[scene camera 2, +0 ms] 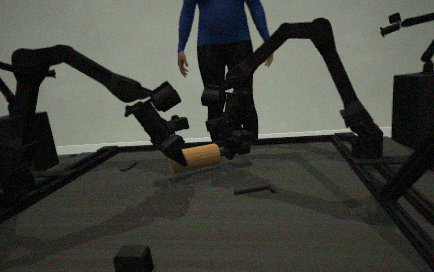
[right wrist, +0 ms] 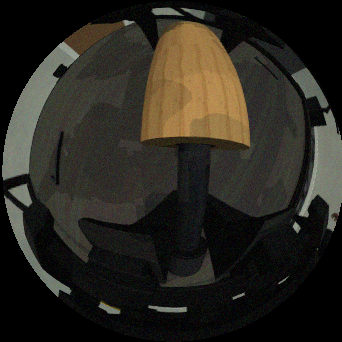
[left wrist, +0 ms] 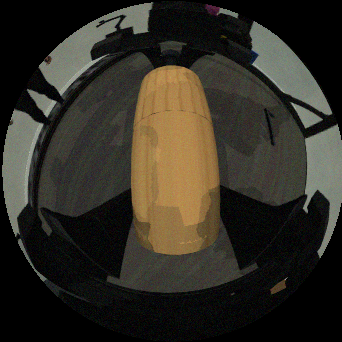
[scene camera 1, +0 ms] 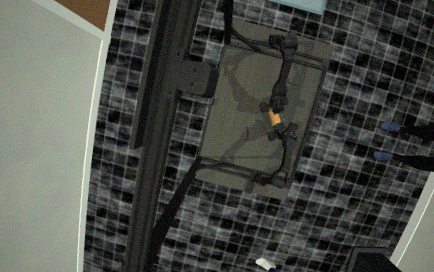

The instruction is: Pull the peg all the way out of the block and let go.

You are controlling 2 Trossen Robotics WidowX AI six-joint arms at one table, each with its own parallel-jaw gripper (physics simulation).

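Frame: origin at the left arm's base, x left, y ahead, z down, level; metres.
Seen in the pictures: left gripper, fingertip midpoint: [scene camera 2: 182,163] [left wrist: 174,191]; right gripper, fingertip midpoint: [scene camera 2: 228,158] [right wrist: 187,194]; left arm's base, origin of the base link: [scene camera 2: 19,190] [scene camera 1: 273,43]; right arm's base, origin of the base link: [scene camera 2: 367,158] [scene camera 1: 257,177].
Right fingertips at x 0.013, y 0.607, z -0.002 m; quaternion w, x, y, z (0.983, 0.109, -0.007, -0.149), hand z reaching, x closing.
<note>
Pixels of each thing's top centre, then the offset from my right fingertips to it. Level surfaces: height alone.
- block, middle of its top: [left wrist: 177,123] [right wrist: 198,36] [scene camera 2: 192,147] [scene camera 1: 275,114] dx -0.030, dy -0.108, dz -0.062 m
- peg, middle of its top: [right wrist: 193,231] [left wrist: 171,59] [scene camera 2: 230,145] dx +0.002, dy +0.010, dz -0.041 m
- L-shaped dark bar, middle of its top: [right wrist: 53,156] [left wrist: 273,126] [scene camera 2: 254,190] dx -0.229, dy +0.024, dz +0.013 m
- table, its level: dz +0.021 m
- thin dark bar, middle of its top: [scene camera 2: 129,165] dx +0.127, dy -0.332, dz +0.015 m
The block [scene camera 1: 274,117] [scene camera 2: 200,156] [left wrist: 172,150] [right wrist: 195,90] is an orange-brown wooden cylinder lying roughly level between the grippers. My left gripper [scene camera 1: 272,107] [scene camera 2: 177,157] [left wrist: 174,191] is shut on the block, its fingers on both sides near one end. The peg [right wrist: 193,195] is a dark rod with a wider collar and end; in the right wrist view a long bare stretch of it stands out of the block's end face. My right gripper [scene camera 1: 281,129] [scene camera 2: 228,150] [right wrist: 187,194] is shut on the peg near that wider end. The peg's tip, inside or against the block, is hidden.
An L-shaped dark bar [scene camera 2: 252,190] lies on the table [scene camera 2: 200,240] nearer scene camera 2 than the block. Another thin dark bar [scene camera 2: 129,166] lies at the left. A black box [scene camera 2: 133,258] stands at the lower left. Dark rails edge the table. A person [scene camera 2: 222,25] stands behind.
</note>
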